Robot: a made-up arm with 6 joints. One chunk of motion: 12 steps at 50 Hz.
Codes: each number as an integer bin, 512 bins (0 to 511) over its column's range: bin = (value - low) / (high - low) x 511, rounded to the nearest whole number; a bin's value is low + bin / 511 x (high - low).
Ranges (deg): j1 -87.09..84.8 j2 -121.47..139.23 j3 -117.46..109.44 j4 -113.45..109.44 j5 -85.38..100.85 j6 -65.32..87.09
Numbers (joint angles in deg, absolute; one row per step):
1: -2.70 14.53 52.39 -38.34 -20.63 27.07
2: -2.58 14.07 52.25 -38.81 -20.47 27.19
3: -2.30 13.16 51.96 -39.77 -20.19 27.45
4: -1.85 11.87 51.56 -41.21 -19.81 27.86
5: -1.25 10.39 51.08 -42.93 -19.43 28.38
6: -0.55 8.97 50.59 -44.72 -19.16 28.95
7: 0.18 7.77 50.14 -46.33 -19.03 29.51
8: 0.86 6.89 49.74 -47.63 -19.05 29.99
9: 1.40 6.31 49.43 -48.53 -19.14 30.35
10: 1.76 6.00 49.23 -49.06 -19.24 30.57
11: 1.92 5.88 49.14 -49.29 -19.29 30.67
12: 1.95 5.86 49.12 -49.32 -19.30 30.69
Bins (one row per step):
1: 251 267 383 172 178 310
2: 251 266 382 171 178 310
3: 252 264 382 169 179 311
4: 253 261 381 166 180 312
5: 255 258 380 162 181 314
6: 257 256 378 158 182 316
7: 259 253 377 154 182 318
8: 261 252 377 151 182 320
9: 263 250 376 149 182 321
10: 264 250 375 148 181 321
11: 265 250 375 147 181 322
12: 265 250 375 147 181 322

